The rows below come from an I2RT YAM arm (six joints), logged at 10 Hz.
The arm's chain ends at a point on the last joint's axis. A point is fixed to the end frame.
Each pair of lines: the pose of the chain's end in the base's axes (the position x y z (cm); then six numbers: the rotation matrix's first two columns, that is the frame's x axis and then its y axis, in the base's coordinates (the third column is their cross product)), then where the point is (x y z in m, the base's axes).
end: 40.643 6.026 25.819 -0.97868 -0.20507 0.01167 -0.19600 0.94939 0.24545
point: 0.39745 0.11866 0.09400
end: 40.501 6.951 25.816 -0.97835 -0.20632 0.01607 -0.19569 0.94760 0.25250
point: 0.39501 0.12892 0.09439
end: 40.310 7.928 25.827 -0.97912 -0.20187 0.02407 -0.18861 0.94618 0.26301
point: 0.39174 0.14022 0.09516
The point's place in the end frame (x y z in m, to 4 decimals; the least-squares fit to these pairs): -0.0051 0.0169 0.1736
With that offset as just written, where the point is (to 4 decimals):
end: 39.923 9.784 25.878 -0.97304 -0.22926 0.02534 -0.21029 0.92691 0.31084
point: 0.3842 0.1663 0.0990
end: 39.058 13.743 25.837 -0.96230 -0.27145 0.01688 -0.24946 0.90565 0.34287
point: 0.3725 0.2107 0.1010
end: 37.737 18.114 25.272 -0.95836 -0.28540 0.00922 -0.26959 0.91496 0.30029
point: 0.3614 0.2476 0.0922
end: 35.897 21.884 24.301 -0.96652 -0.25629 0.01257 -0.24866 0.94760 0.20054
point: 0.3487 0.2693 0.0763
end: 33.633 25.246 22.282 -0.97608 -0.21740 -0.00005 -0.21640 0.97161 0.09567
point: 0.3340 0.2862 0.0516
